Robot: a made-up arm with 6 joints.
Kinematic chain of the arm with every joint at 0, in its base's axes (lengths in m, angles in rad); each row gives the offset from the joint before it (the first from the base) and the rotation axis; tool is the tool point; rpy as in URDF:
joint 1: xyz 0 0 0.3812 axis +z
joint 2: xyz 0 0 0 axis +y
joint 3: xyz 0.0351 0 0.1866 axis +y
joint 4: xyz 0.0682 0 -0.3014 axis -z
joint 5: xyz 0 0 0 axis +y
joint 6: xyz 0.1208 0 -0.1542 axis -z
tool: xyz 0 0 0 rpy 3.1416 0 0
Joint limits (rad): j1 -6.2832..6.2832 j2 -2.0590..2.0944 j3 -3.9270..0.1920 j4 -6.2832..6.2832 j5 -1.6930..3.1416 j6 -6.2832..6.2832
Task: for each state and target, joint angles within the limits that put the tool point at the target. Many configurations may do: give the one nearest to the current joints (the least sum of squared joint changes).
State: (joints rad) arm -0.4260 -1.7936 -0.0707 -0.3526 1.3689 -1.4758
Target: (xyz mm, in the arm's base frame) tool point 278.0 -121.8 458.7
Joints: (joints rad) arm -0.3384 -1.4933 -0.1168 -0.3641 0.9944 -1.4758
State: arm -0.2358 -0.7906 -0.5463 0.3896 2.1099 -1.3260
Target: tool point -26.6 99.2 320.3
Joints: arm -0.0096 -0.5447 0.0294 0.5776 2.6251 -1.3260
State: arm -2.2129 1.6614 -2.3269 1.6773 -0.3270 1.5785
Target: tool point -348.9 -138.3 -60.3
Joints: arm -2.2955 1.8255 -2.1593 1.7588 -0.4135 1.5785
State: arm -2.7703 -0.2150 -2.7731 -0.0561 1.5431 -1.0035
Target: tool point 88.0 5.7 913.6
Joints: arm -2.8273 -0.6214 -2.8830 0.1135 2.0438 -1.0035
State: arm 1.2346 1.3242 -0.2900 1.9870 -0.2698 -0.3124
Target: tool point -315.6 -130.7 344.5
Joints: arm 0.2770 2.0533 -0.2165 1.9986 0.4417 -0.3124
